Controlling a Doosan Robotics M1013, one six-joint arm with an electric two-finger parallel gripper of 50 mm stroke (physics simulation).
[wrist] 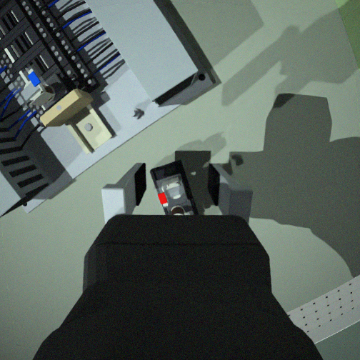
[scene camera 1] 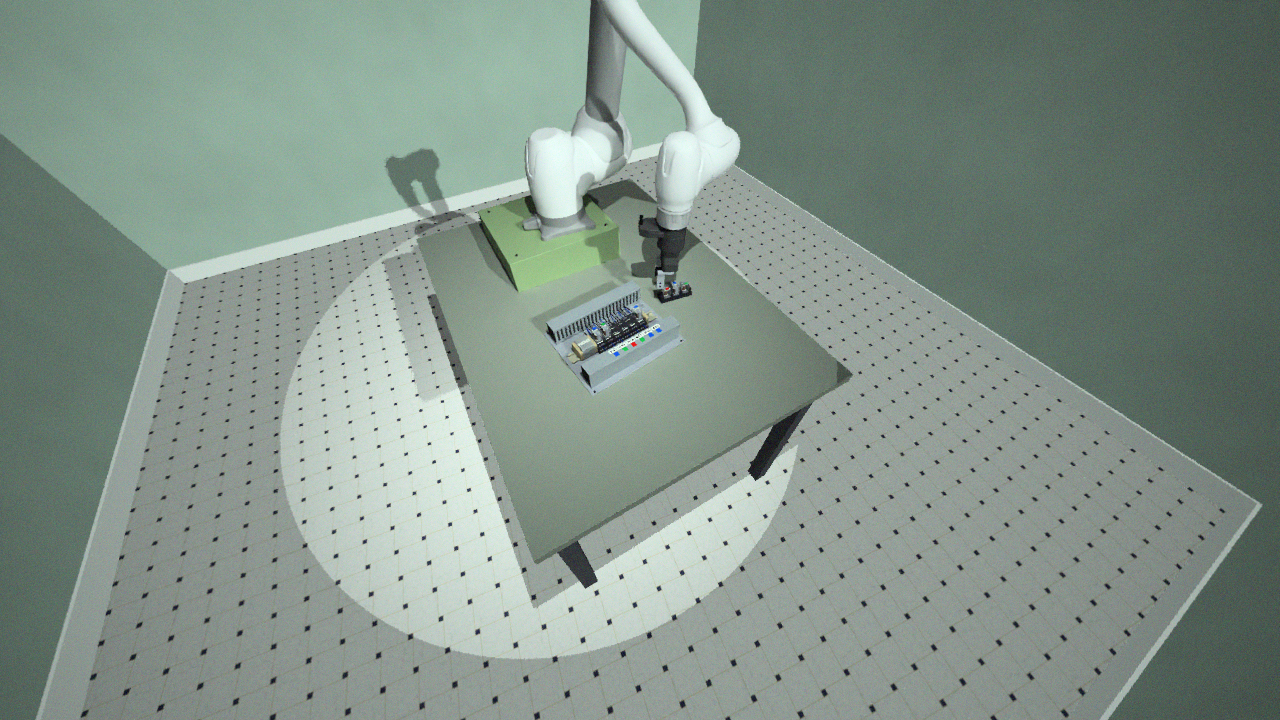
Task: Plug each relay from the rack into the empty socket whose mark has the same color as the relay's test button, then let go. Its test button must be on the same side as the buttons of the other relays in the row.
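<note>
A black rack (scene camera 1: 676,297) (wrist: 166,167) stands on the table and holds relays; in scene camera 1 red, blue and green spots show on them. In the wrist view a clear relay (wrist: 173,190) with a red test button on its left side sits in the rack. My gripper (scene camera 1: 666,280) (wrist: 176,176) is open above the rack, with a finger on each side of this relay; nothing is held. My gripper body hides the rest of the rack. The socket row (scene camera 1: 629,331) lies in the panel, with blue, green and red marks in front. A seated relay with a blue button (wrist: 40,94) shows at the row's near end.
Grey slotted ducts (scene camera 1: 592,308) (wrist: 142,47) flank the socket row. A beige end block (wrist: 67,107) and rail (wrist: 92,131) lie at the panel end nearest my gripper. The green robot base (scene camera 1: 563,262) stands behind the panel. The table (scene camera 1: 644,429) ends beyond the rack.
</note>
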